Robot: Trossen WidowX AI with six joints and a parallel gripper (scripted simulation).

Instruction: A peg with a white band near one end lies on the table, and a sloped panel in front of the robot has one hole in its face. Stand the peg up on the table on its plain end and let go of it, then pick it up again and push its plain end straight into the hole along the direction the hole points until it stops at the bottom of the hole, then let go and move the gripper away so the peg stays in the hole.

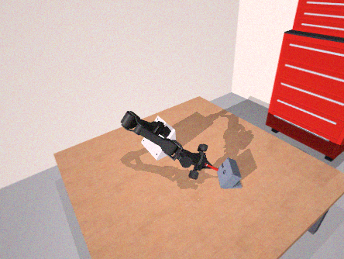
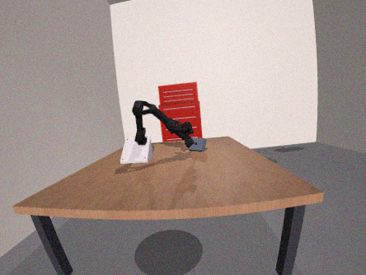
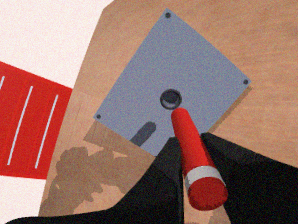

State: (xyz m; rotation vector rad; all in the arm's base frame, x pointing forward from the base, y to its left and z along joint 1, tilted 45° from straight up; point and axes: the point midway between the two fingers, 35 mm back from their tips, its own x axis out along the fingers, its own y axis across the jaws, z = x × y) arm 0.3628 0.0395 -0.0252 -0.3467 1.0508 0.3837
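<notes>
Right now the grey sloped panel is 8 cm to the left of my gripper tip, 6 cm below it and 5 cm ahead of it. Round my gripper tip: peg 1 cm to the right, 1 cm behind, 1 cm above.
</notes>
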